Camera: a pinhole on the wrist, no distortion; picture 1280 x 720 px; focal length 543.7 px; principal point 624.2 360.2 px. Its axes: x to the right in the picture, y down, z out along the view. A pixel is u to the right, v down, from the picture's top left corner.
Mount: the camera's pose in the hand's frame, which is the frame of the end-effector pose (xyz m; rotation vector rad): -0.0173 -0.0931 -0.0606 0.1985 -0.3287 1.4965
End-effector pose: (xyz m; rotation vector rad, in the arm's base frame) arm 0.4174 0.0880 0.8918 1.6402 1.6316 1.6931
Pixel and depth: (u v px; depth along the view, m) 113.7 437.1 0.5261
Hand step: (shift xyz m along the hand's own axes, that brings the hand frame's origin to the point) -0.1601 -0.7262 0.2635
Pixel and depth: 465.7 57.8 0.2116
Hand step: 0.0779 -0.2291 0.1262
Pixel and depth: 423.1 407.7 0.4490
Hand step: -0.1043 -0.3946 0.3031
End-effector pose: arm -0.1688 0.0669 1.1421 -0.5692 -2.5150 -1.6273
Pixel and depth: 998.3 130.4 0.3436
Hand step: 0.1057 0.0063 0.3518
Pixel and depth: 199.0 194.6 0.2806
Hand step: 0.0329 -0.3981 0.1360
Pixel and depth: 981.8 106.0 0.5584
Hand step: 0.2068 0.0507 0.6057
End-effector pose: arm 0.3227 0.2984 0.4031 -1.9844 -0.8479 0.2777
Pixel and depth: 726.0 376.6 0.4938
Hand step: -0.0734 -0.1676 0.4333
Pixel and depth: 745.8 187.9 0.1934
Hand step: 0.0278 -0.1203 0.1400
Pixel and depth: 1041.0 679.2 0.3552
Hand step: -0.2457 0.0610 0.3491
